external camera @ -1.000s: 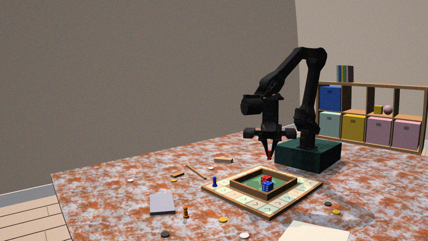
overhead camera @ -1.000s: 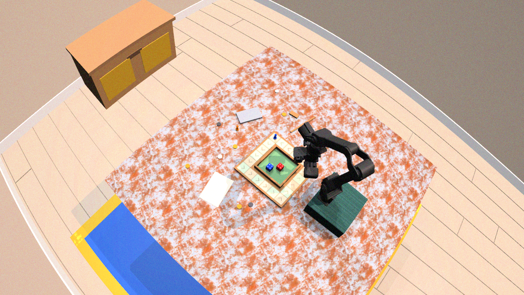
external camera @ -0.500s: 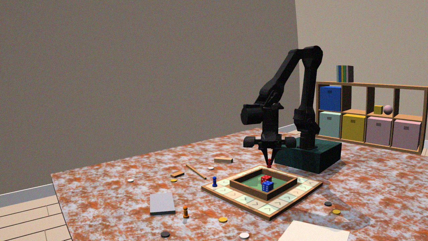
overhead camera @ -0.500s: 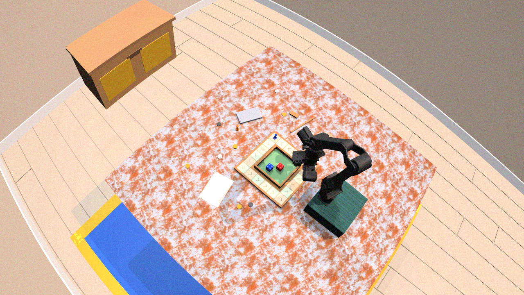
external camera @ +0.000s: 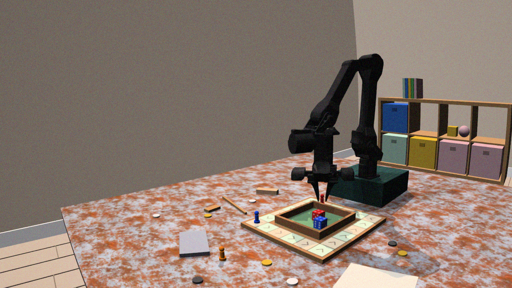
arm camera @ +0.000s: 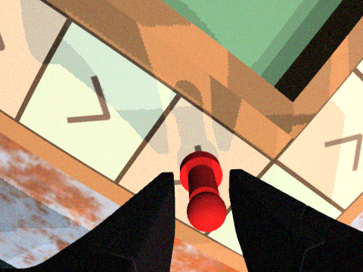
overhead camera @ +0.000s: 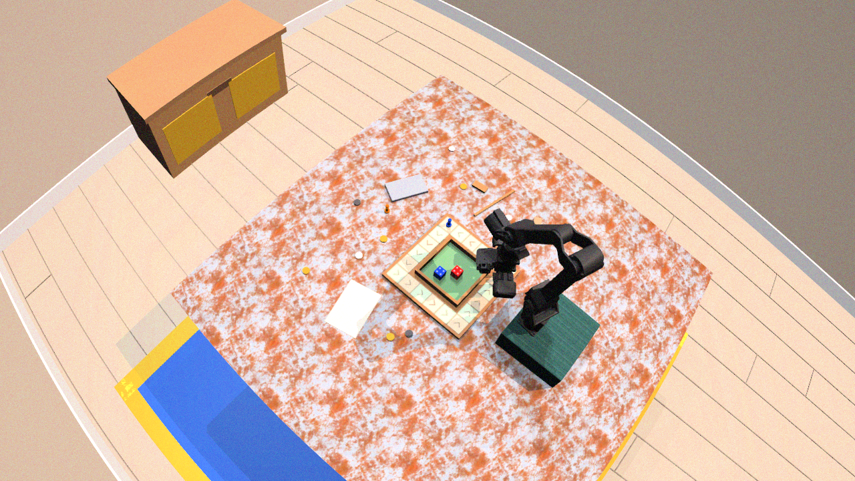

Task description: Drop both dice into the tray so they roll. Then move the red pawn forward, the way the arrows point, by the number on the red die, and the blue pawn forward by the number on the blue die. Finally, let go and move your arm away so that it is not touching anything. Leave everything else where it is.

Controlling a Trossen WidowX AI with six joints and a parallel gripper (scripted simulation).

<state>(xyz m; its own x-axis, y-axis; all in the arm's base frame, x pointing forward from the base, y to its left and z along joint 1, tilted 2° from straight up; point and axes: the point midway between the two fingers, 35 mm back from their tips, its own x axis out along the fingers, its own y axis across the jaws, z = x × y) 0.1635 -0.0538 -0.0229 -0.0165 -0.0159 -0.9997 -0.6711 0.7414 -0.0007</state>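
Now: gripper tip right at the red pawn. From my gripper tip the other things lie so: stick (190 mm ahead, 210 mm to the right, 20 mm below); green tray (100 mm ahead, 80 mm to the left, 20 mm below); blue pawn (220 mm ahead, 30 mm to the right).
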